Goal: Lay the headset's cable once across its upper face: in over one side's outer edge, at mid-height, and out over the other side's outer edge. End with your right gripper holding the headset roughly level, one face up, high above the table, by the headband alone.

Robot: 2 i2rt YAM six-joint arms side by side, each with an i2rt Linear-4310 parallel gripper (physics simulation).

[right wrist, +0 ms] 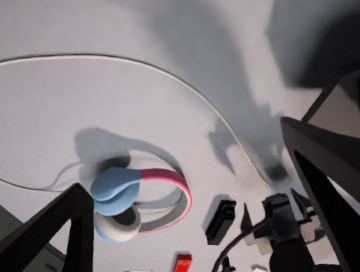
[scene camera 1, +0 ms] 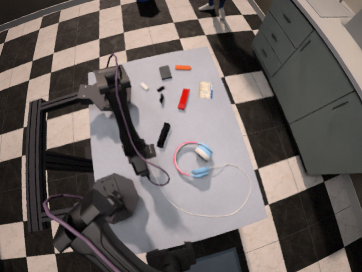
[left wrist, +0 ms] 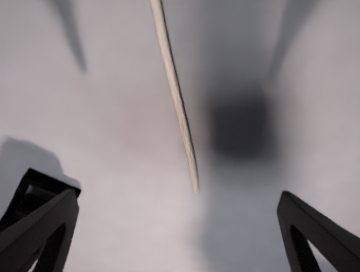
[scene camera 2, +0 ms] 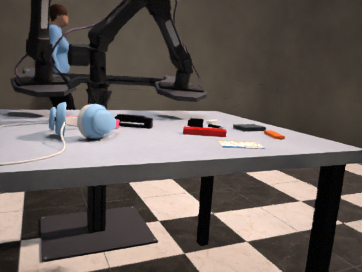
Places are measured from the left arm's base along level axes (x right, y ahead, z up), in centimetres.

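Where they show: left gripper, fingertip midpoint: [scene camera 1: 144, 155] [left wrist: 178, 199]; right gripper, fingertip midpoint: [right wrist: 176, 163] [scene camera 1: 171, 246]; left arm's base, link origin: [scene camera 2: 180, 87]; right arm's base, link origin: [scene camera 1: 113, 198] [scene camera 2: 44, 81].
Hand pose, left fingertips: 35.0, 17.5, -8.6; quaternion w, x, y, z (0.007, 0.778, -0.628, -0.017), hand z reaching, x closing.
Each offset is from my left fingertips to the top centre of the thing, as dx, dy, dz. "spot": to the spot under its first point.
The headset, with pink headband {spot: +3.5, +16.1, -1.7} [scene camera 1: 175, 160] [right wrist: 170, 176] and blue cups [scene camera 1: 200, 172] [scene camera 2: 98, 121] [right wrist: 116, 187], lies on the table. Its cream cable [scene camera 1: 250, 187] [scene camera 2: 64, 145] [left wrist: 175, 95] [right wrist: 200, 95] leaves one cup and loops over the table around the headset, not across it. My left gripper [left wrist: 178, 199] [right wrist: 268, 196] is open above the cable's free end, which lies between its fingertips in the left wrist view; its fingers are hard to make out in the scene views. My right gripper [right wrist: 176, 163] is open and empty, high above the table.
A black block {-11.3, +10.1, -0.3} [scene camera 1: 163, 135] [scene camera 2: 134, 121] [left wrist: 40, 195] [right wrist: 220, 222] lies beside my left gripper. Beyond it lie a red block {-33.7, +23.3, -2.3} [scene camera 1: 183, 99] [scene camera 2: 204, 131], a card {-40.0, +38.0, -4.2} [scene camera 1: 205, 90], an orange bar {-58.3, +25.0, -3.3} [scene camera 1: 183, 67], a dark box {-55.0, +12.4, -2.8} [scene camera 1: 165, 72] and small pieces.
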